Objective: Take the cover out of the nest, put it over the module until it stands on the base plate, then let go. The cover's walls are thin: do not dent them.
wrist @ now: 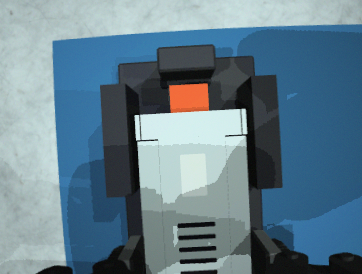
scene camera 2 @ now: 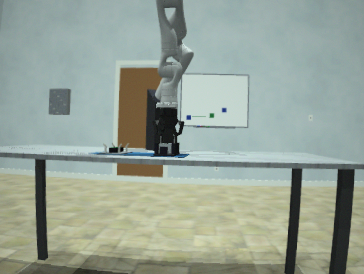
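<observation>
The cover (wrist: 194, 175) is a pale grey box with dark slots in its top. It sits in the dark nest (wrist: 116, 140), between the side walls, in the wrist view. An orange patch (wrist: 189, 97) shows at its far end. My gripper (scene camera 2: 167, 144) (wrist: 197, 252) is shut on the cover, with one fingertip at each long side; the cover's near end is out of the wrist view. In the scene view the module (scene camera 2: 116, 149) is a small dark block among pale upright posts, left of the gripper. The base plate is too small to make out there.
The nest lies on a blue mat (scene camera 2: 100, 153) (wrist: 320, 150) on the grey table (scene camera 2: 260, 159). The pale posts (scene camera 2: 127, 147) around the module stand upright. A dark upright panel (scene camera 2: 150, 120) shows behind the gripper in the scene view.
</observation>
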